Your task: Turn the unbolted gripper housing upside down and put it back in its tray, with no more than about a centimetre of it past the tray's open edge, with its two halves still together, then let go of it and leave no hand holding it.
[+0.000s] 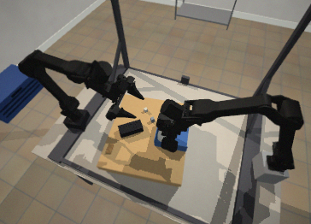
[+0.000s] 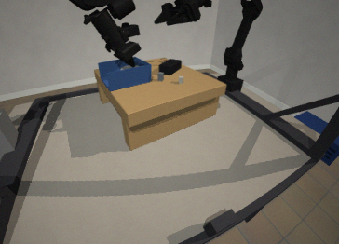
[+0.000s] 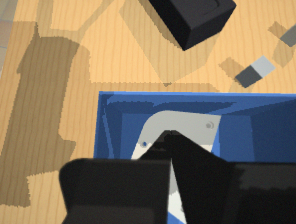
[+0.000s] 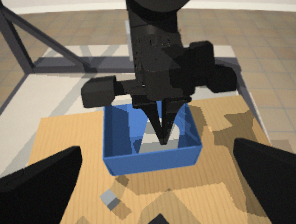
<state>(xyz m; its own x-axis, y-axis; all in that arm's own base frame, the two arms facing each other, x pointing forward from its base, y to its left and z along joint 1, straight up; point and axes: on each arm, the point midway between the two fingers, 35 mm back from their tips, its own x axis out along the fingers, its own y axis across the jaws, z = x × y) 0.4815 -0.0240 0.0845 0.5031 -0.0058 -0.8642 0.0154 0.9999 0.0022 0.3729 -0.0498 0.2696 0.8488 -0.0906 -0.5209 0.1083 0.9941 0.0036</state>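
The blue tray lies 50 mm below my left hand and 20 mm behind it. From my left hand the other things lie so: wooden platform (120 mm below, 80 mm to the right, 10 mm behind).
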